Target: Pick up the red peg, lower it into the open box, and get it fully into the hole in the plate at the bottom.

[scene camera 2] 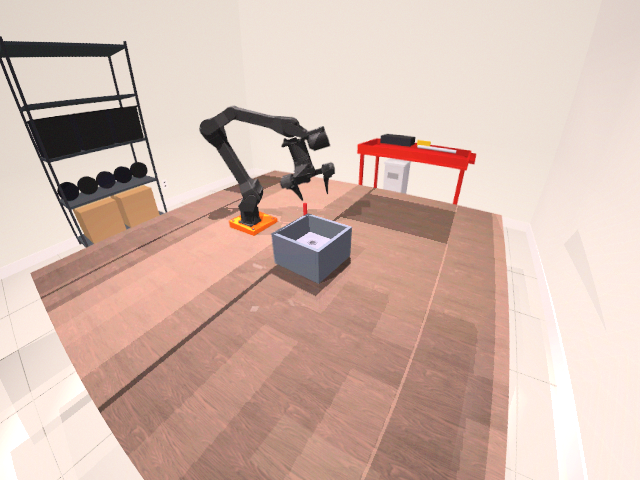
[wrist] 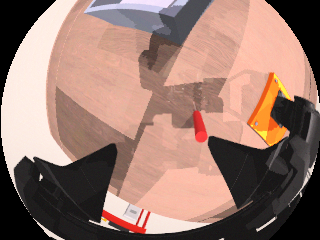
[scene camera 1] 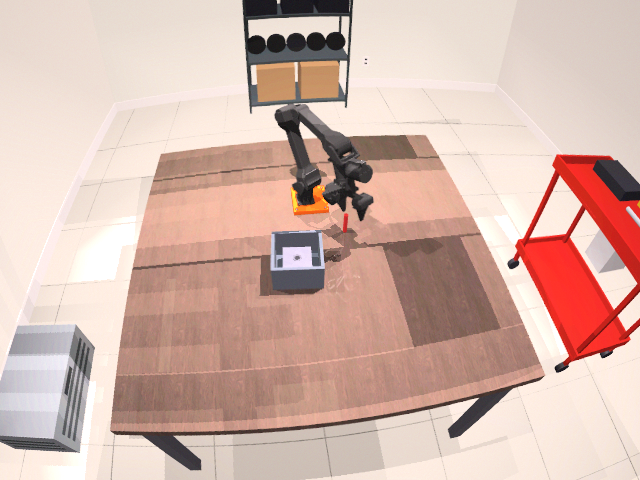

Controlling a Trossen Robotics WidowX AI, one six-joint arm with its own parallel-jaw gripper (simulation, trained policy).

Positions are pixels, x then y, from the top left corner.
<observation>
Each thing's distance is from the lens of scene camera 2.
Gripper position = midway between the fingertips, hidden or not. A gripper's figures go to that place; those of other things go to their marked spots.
my gripper (scene camera 2: pixel 315 197): 0.92 m
grey box (scene camera 2: pixel 314 264): 0.64 m
</observation>
